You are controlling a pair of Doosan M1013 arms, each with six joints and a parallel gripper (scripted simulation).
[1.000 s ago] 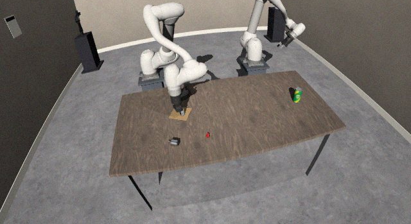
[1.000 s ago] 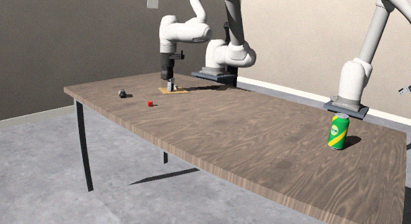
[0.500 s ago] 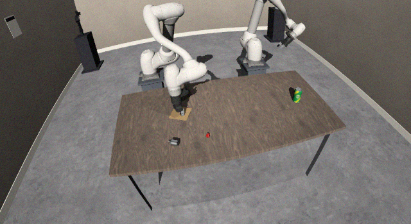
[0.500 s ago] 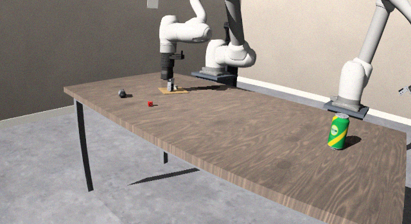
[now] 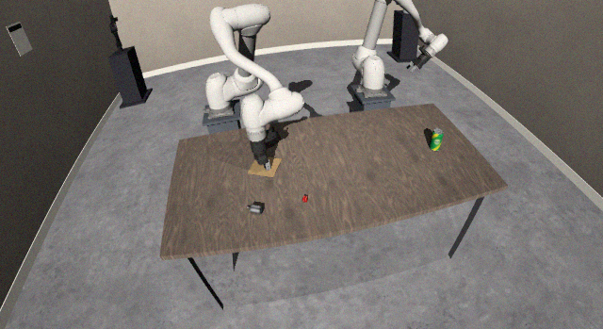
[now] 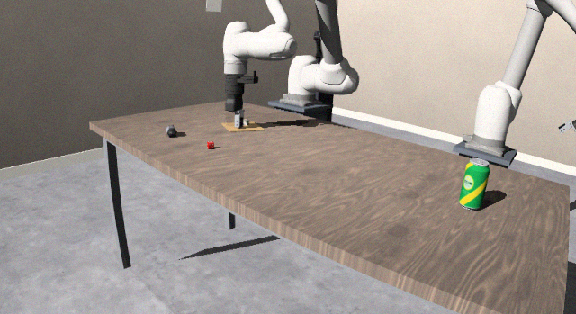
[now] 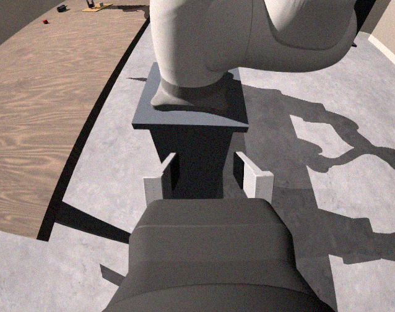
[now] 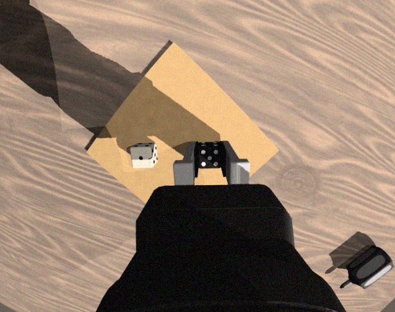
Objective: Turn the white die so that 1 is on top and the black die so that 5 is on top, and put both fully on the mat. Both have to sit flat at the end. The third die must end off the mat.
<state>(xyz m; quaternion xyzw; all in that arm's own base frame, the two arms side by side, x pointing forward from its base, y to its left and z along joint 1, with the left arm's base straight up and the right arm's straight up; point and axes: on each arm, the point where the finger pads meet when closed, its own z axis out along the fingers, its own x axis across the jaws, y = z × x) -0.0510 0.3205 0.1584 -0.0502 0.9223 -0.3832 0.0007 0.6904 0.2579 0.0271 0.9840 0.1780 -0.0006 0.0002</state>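
Note:
The black die is 10 mm below my right hand. The rest, counted from my right hand: tan mat: 30 mm behind, 10 mm to the right, 30 mm below; white die: 60 mm behind, 20 mm to the right, 10 mm below; red die: 250 mm ahead, 150 mm to the left, 20 mm below.

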